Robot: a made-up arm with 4 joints.
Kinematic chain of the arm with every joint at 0, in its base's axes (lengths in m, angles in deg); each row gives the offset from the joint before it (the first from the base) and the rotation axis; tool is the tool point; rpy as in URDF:
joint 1: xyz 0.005 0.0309 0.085 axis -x
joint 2: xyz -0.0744 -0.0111 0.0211 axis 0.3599 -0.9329 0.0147
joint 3: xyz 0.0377 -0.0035 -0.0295 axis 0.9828 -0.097 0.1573
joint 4: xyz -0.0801 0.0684 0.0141 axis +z
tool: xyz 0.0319 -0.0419 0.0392 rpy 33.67 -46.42 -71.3
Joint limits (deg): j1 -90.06..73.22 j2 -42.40..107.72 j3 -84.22..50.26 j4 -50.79..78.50
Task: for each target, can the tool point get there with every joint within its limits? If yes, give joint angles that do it. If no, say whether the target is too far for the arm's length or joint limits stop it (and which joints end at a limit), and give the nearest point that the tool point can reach.
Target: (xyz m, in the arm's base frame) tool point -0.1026 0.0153 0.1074
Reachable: yes | joints 54.68 60.70 26.23 -24.11
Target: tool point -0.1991 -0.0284 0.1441
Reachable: no: joint limits stop it (at a limit: joint 1, joint 2, joint 4) | nearest point -0.1353 -0.0093 0.1283 | short by 0.068 m
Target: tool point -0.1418 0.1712 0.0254
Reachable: no: joint limits stop it (at a limit: joint 3, joint 4) | nearest point -0.1211 0.1239 0.0455 | short by 0.055 m
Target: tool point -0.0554 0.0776 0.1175
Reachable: yes | joints -32.18 6.12 -48.57 19.45
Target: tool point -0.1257 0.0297 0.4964
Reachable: no: too far | nearest point -0.0584 0.0305 0.2115 | short by 0.293 m
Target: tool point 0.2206 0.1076 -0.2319
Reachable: no: too far | nearest point 0.0259 0.0636 0.0078 | short by 0.312 m
